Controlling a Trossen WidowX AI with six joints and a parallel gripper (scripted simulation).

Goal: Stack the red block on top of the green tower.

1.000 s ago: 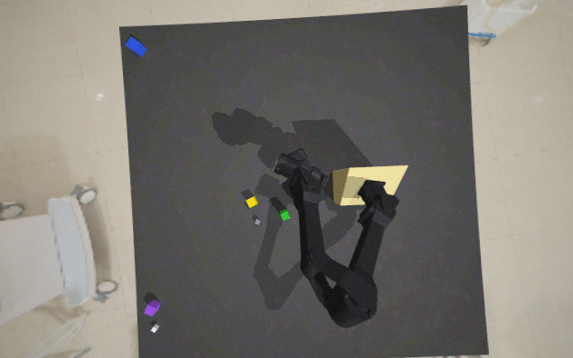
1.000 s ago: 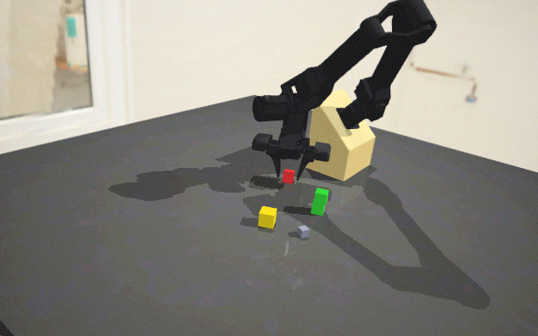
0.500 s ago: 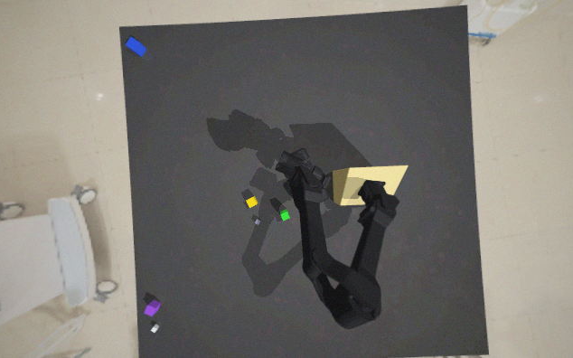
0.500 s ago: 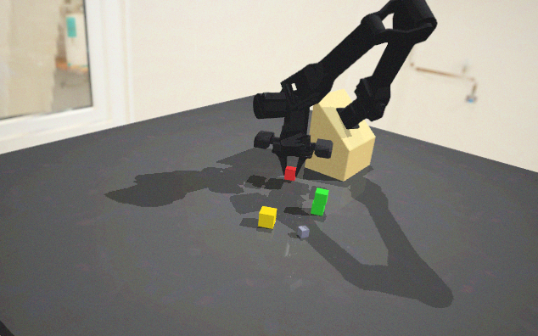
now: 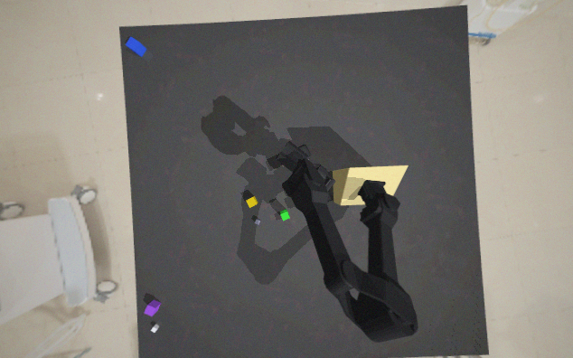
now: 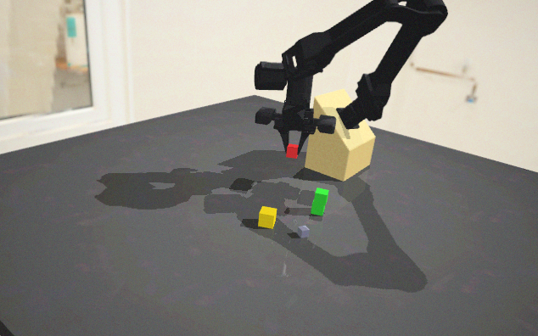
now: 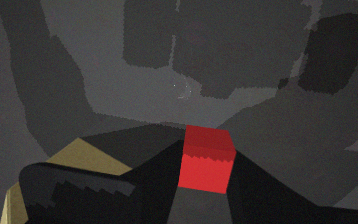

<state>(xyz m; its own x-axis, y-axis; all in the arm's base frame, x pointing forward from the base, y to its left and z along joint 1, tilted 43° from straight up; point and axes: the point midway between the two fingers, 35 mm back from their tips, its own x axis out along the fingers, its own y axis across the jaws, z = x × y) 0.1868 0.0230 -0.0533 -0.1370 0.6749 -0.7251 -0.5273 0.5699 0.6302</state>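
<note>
My gripper tip is 16 cm short of the grey cube, 19 cm to the right of it and 7 cm above it. The rest, counted from my gripper tip: yellow cube 19 cm ahead, 11 cm to the left, 6 cm below; then red block 1 cm above; then purple cube 52 cm ahead, 53 cm to the left, 6 cm below.
</note>
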